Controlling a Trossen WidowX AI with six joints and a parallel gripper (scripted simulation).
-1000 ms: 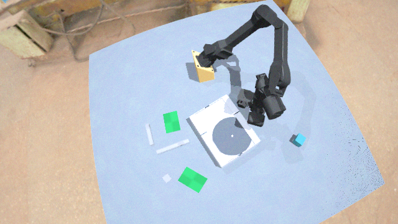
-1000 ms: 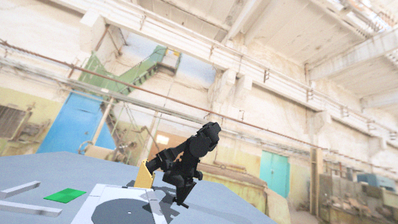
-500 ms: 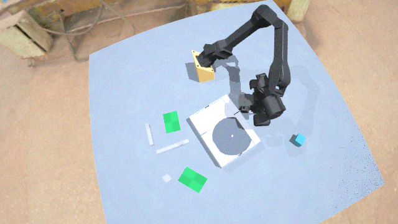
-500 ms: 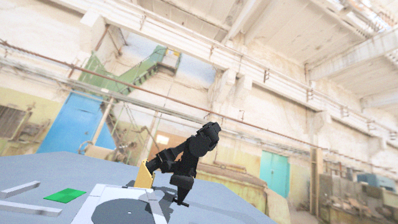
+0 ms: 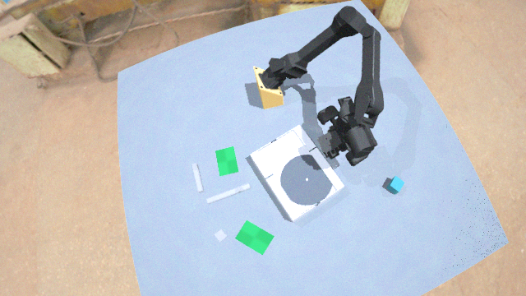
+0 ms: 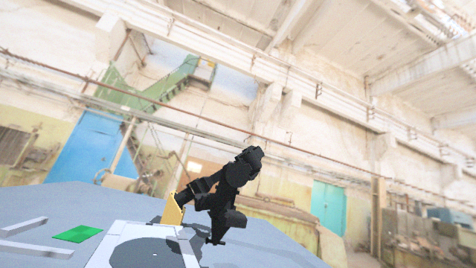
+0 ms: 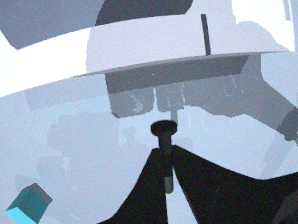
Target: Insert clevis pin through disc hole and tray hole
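Now: gripper tip 50 mm short of the grey aluminium disc, 140 mm to the left of it and 10 mm above it. The rest, counted from my gripper tip: white steel tray: 10 mm ahead, 150 mm to the right, 20 mm below; then cyan cube: 200 mm ahead, 130 mm to the left, 50 mm below; then steel clevis pin: 10 mm to the left, 10 mm above.
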